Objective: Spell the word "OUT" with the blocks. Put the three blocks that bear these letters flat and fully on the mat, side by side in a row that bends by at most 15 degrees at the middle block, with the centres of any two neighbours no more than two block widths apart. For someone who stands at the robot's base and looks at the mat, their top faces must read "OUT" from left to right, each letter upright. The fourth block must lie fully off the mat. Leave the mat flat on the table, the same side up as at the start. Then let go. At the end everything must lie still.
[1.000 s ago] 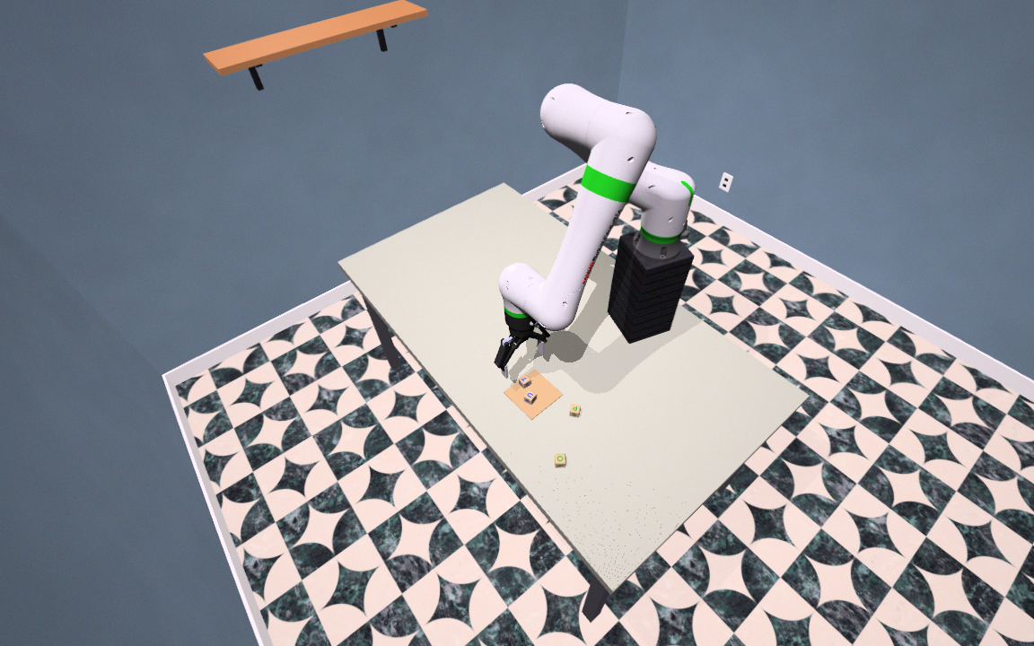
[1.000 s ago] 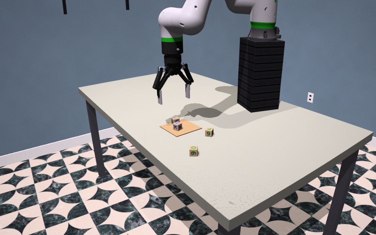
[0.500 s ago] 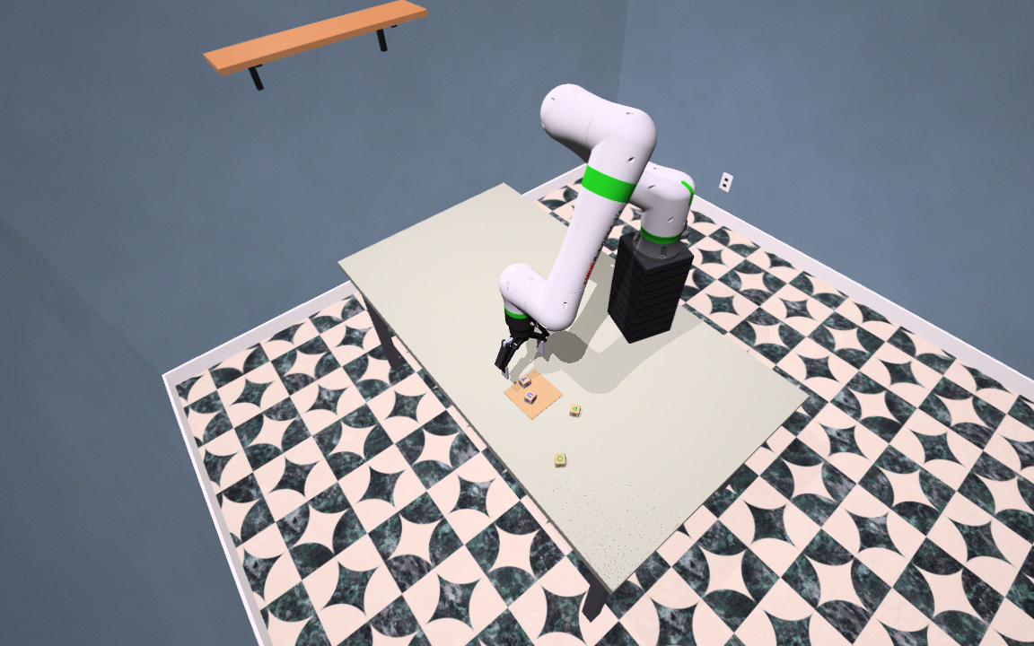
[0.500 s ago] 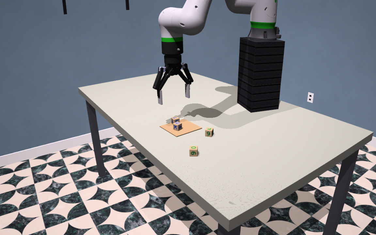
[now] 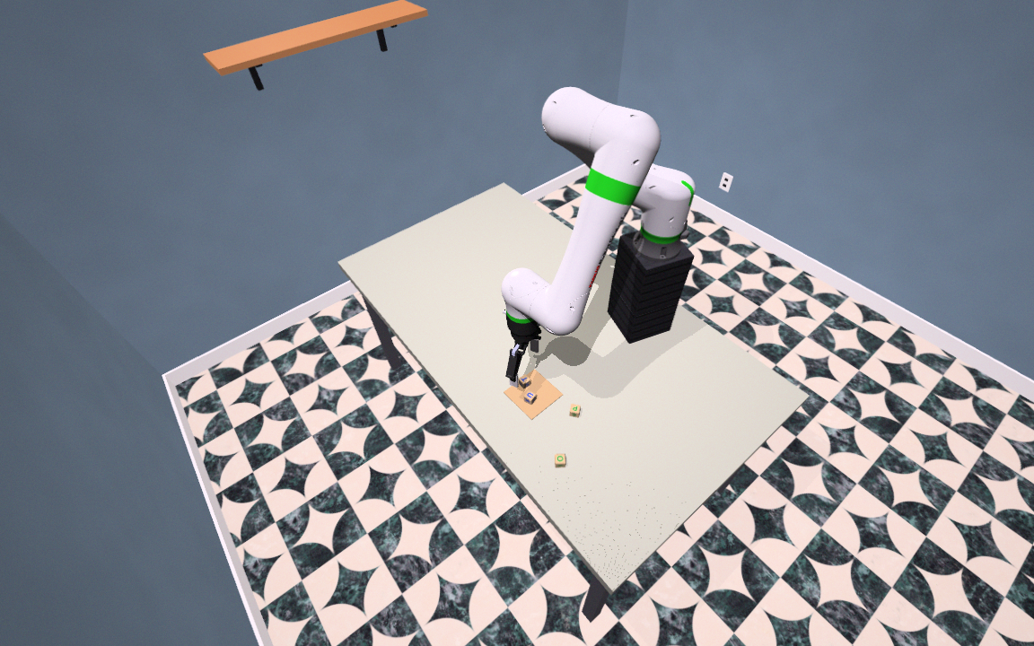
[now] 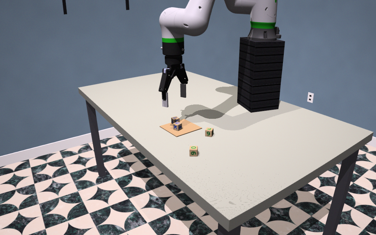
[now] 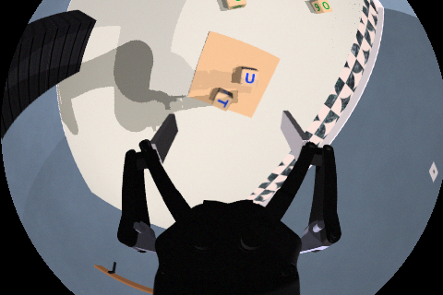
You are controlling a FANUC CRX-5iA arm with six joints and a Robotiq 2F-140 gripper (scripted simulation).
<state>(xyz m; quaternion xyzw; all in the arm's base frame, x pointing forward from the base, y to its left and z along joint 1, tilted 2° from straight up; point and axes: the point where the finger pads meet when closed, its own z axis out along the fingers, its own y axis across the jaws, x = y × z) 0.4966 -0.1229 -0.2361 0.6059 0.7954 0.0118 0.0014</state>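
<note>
My hand is 130 mm above the tan mat and 30 mm to the right of it. From my hand the other things lie so: wooden block: 250 mm to the left, 130 mm ahead, 110 mm below.
</note>
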